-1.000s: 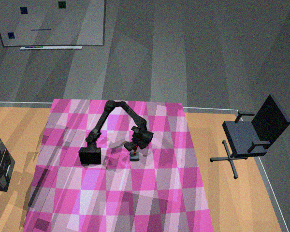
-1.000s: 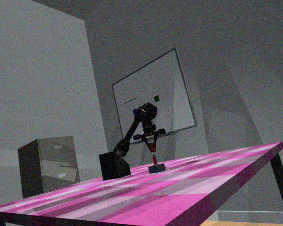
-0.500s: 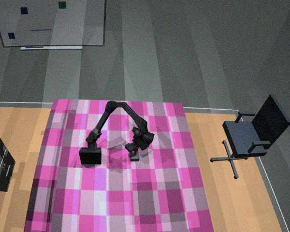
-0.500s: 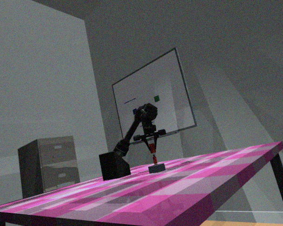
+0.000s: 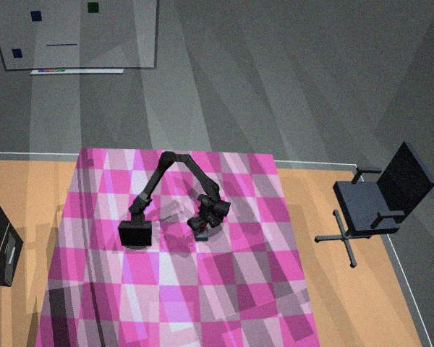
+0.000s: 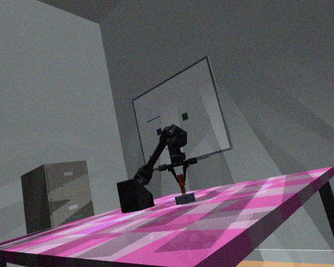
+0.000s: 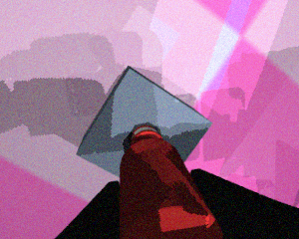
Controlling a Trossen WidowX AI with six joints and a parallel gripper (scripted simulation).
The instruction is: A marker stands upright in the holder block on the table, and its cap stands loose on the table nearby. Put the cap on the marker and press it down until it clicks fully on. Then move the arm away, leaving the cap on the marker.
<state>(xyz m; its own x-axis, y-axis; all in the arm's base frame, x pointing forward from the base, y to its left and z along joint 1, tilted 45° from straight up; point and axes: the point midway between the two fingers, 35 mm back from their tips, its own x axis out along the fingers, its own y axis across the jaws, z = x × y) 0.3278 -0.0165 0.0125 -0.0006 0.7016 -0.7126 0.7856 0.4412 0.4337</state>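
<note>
Right now my gripper tip is 80 mm above the grey holder block. From my gripper tip the other things lie so: red cap (10 mm above).
</note>
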